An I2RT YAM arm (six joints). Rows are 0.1 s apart.
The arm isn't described. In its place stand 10 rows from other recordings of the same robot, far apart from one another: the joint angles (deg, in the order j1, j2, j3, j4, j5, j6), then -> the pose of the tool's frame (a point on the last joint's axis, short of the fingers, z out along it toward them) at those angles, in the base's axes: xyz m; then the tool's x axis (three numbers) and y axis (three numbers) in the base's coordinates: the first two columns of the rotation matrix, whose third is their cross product.
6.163 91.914 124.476 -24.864 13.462 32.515 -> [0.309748 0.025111 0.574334 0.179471 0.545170 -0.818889 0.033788 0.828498 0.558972]
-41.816 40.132 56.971 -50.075 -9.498 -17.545 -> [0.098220 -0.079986 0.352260 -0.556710 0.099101 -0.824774 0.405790 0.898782 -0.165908]
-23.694 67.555 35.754 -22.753 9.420 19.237 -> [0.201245 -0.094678 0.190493 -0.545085 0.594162 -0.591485 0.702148 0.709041 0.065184]
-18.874 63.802 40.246 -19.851 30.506 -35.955 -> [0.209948 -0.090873 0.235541 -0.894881 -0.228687 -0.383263 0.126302 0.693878 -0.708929]
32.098 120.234 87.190 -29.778 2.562 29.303 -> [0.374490 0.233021 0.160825 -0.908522 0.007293 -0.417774 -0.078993 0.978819 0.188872]
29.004 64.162 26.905 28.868 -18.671 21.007 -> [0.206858 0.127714 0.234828 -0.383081 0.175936 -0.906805 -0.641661 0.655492 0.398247]
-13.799 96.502 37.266 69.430 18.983 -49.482 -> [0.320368 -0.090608 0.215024 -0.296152 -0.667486 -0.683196 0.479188 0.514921 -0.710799]
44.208 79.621 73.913 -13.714 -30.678 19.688 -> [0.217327 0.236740 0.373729 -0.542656 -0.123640 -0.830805 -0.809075 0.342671 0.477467]
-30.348 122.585 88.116 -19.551 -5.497 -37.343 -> [0.400774 -0.230692 0.158194 -0.830798 -0.213256 -0.514097 -0.062376 0.953539 -0.294742]
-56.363 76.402 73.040 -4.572 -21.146 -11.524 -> [0.183631 -0.252815 0.400833 -0.190508 -0.050035 -0.980410 0.551649 0.820646 -0.149075]
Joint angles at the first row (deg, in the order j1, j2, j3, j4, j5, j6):
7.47 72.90 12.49 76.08 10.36 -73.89
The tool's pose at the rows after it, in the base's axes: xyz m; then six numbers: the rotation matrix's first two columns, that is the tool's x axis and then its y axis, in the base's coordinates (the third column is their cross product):
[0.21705 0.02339 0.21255 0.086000 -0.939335 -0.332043 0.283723 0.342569 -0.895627]
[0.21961 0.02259 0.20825 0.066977 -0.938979 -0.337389 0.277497 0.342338 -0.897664]
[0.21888 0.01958 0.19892 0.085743 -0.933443 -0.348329 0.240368 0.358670 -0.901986]
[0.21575 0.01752 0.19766 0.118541 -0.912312 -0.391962 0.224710 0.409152 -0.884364]
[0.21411 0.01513 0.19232 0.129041 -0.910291 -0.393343 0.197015 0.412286 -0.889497]
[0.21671 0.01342 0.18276 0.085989 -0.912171 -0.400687 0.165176 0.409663 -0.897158]
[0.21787 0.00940 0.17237 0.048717 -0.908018 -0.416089 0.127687 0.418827 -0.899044]
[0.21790 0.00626 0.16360 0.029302 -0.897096 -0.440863 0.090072 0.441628 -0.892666]
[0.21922 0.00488 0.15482 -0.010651 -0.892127 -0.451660 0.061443 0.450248 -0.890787]
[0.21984 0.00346 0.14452 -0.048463 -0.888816 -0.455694 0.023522 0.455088 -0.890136]
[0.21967 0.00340 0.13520 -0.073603 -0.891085 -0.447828 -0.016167 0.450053 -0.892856]
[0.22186 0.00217 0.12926 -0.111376 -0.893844 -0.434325 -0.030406 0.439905 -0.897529]
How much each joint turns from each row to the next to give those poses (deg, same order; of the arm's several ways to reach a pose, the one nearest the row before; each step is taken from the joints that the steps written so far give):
0.00 0.40 -0.62 2.75 -2.24 1.70
-0.16 1.82 0.02 1.08 0.80 0.13
-1.18 1.73 -1.16 1.08 -2.63 1.51
-0.80 -0.69 -0.79 -0.04 -2.09 3.35
-0.93 0.51 -0.84 0.07 -2.06 0.54
-0.30 2.51 -0.23 0.02 1.26 0.08
-1.05 2.41 -0.50 0.04 0.16 0.93
-0.93 1.90 -0.53 -0.05 -0.68 1.66
-0.19 2.36 -0.15 0.01 1.19 0.67
-0.26 2.67 -0.27 -0.01 0.69 0.44
0.03 2.37 -0.30 0.01 0.30 -0.24
-0.08 2.07 0.37 0.04 1.53 -0.55

